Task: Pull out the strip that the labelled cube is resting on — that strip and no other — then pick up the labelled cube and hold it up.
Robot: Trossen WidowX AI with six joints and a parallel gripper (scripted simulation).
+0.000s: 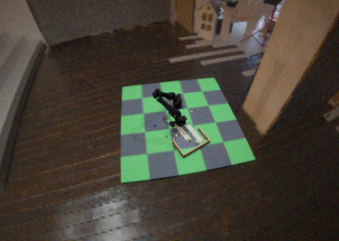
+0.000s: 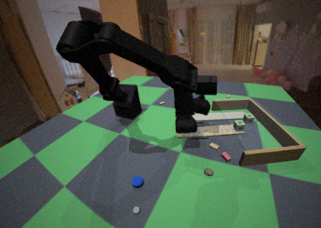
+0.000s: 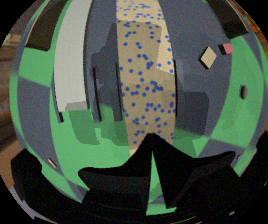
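Now: gripper tip 16 cm short of the red block and 7 cm to the left of it. From my gripper tip the other things lie so: brown pebble (14 cm to the right, 12 cm ahead); grey disc (30 cm to the right); blue disc (24 cm to the right, 4 cm behind).
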